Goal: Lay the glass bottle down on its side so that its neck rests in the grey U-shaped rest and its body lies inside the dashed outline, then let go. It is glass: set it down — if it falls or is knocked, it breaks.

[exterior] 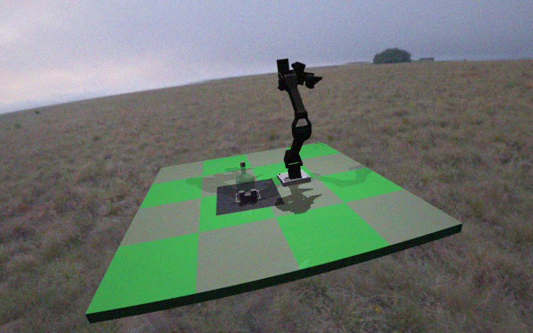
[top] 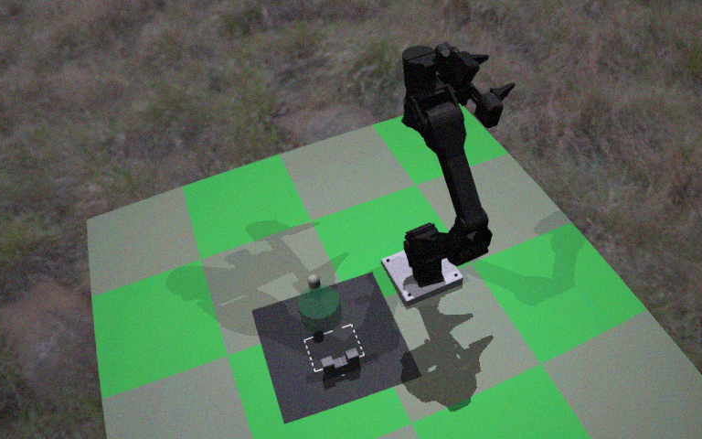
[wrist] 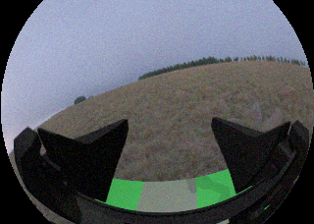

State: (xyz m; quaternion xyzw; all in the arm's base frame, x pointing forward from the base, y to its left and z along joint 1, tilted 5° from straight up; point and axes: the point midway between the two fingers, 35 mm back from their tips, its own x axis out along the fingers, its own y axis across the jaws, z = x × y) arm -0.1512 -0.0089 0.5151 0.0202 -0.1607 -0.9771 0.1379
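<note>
Right now the green glass bottle is 440 mm ahead of my gripper tip, 90 mm to the left of it and 450 mm below it. From my gripper tip the other things lie so: dark mat: 430 mm ahead, 170 mm to the left, 550 mm below.
</note>
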